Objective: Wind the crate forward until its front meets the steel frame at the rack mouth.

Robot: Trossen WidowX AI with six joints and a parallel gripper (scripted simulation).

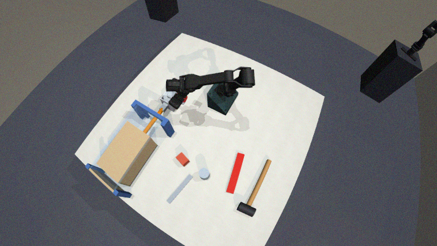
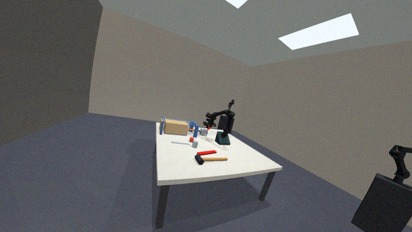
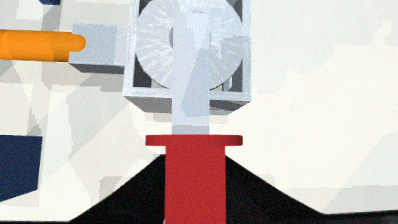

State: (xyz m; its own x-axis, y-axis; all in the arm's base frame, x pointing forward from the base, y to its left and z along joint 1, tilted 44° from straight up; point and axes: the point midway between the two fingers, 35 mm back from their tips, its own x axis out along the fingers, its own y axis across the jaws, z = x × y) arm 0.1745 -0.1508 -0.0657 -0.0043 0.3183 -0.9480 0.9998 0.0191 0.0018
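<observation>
The red knob is 2 cm to the left of my gripper tip. The rest, counted from my gripper tip: grey winch 10 cm below, 9 cm to the right, 1 cm behind; then blue frame post 16 cm ahead, 9 cm to the right, 3 cm below; then winch handle 3 cm below, 2 cm to the right.
</observation>
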